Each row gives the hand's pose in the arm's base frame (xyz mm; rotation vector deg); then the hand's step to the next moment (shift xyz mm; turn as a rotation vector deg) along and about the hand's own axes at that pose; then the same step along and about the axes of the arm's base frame.
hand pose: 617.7 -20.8 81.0 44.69 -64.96 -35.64
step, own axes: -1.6 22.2 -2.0 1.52 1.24 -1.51
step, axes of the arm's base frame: 2.4 14.8 16.6 1.96 -0.11 1.50
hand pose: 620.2 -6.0 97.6 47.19 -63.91 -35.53
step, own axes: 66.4 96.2 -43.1 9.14 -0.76 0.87
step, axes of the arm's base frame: 65.5 13.1 105.2 2.18 -7.83 4.34
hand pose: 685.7 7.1 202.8 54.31 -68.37 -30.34
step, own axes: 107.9 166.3 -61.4 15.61 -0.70 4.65
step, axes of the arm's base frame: 71.2 24.0 193.5 0.67 -14.11 8.13
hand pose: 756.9 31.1 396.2 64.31 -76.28 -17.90
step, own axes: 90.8 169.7 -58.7 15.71 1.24 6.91
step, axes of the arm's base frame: 9.4 41.2 196.7 -2.04 -14.30 9.35
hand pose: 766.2 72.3 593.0 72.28 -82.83 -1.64
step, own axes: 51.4 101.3 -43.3 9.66 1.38 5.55
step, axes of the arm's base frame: -22.4 33.8 114.6 -2.60 -9.32 5.70
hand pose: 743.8 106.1 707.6 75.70 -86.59 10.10
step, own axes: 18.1 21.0 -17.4 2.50 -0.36 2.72
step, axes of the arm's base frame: -2.7 8.5 31.5 -0.88 -3.56 0.58
